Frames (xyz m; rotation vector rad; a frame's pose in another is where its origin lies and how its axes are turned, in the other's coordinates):
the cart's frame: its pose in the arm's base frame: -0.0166 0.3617 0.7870 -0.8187 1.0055 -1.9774
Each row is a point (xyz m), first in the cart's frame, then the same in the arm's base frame.
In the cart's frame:
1: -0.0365 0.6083 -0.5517
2: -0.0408 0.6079 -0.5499
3: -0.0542 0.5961 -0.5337
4: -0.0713 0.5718 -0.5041
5: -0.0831 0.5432 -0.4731
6: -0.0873 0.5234 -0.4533
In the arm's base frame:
1: -0.2329 0.3491 -0.0060
2: -0.2295 0.3522 -0.0056
3: -0.2137 0.3623 0.0097
4: -0.1897 0.3756 0.0413
5: -0.1686 0.3857 0.0784
6: -0.1574 0.3899 0.1040

